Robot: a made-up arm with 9 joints. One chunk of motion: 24 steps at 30 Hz.
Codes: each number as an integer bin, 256 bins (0 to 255) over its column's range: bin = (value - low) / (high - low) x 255, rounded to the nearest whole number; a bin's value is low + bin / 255 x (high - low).
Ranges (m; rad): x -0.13..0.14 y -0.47..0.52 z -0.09..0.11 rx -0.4..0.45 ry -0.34..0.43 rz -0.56..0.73
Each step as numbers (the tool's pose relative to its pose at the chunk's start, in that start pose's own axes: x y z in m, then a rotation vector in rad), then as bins.
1 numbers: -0.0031 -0.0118 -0.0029 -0.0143 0.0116 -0.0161
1 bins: 120 118 111 116 116 108
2 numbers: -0.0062 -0.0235 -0.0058 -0.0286 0.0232 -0.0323
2 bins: 117 115 107 111 120 104
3 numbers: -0.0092 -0.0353 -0.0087 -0.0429 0.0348 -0.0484
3 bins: 114 112 104 107 124 101
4 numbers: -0.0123 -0.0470 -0.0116 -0.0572 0.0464 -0.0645
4 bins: 111 109 100 103 128 98
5 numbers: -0.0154 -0.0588 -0.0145 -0.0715 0.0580 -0.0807
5 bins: 108 106 96 99 132 95
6 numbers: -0.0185 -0.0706 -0.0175 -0.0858 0.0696 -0.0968
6 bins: 105 103 92 94 136 92
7 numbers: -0.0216 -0.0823 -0.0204 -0.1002 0.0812 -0.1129
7 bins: 102 100 89 90 139 88
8 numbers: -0.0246 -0.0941 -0.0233 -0.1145 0.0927 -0.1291
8 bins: 100 97 85 86 143 85
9 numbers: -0.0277 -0.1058 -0.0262 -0.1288 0.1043 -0.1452
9 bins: 97 94 81 81 147 82
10 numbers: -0.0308 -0.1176 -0.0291 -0.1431 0.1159 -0.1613
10 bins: 94 91 78 77 151 79
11 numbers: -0.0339 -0.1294 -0.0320 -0.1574 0.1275 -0.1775
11 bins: 91 88 74 73 155 76
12 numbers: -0.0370 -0.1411 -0.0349 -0.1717 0.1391 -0.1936
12 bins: 88 85 70 68 159 72
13 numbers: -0.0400 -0.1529 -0.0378 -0.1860 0.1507 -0.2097
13 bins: 85 82 67 64 163 69
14 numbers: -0.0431 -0.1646 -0.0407 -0.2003 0.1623 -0.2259
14 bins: 82 79 63 60 166 66
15 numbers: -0.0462 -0.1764 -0.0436 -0.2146 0.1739 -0.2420
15 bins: 79 76 59 56 170 63
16 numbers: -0.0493 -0.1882 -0.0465 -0.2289 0.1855 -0.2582
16 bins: 76 73 55 51 174 60
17 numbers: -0.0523 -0.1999 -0.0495 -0.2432 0.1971 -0.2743
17 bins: 73 70 52 47 178 56
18 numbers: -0.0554 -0.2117 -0.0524 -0.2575 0.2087 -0.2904
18 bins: 70 67 48 43 182 53
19 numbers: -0.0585 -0.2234 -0.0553 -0.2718 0.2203 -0.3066
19 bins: 68 64 44 38 186 50
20 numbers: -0.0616 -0.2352 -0.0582 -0.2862 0.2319 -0.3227
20 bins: 65 60 41 34 189 47
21 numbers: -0.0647 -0.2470 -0.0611 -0.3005 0.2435 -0.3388
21 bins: 62 57 37 30 193 44
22 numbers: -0.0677 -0.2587 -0.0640 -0.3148 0.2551 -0.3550
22 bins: 59 54 33 26 197 41
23 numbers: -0.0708 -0.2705 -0.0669 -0.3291 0.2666 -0.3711
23 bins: 56 51 29 21 201 37
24 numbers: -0.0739 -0.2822 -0.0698 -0.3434 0.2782 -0.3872
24 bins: 53 48 26 17 205 34
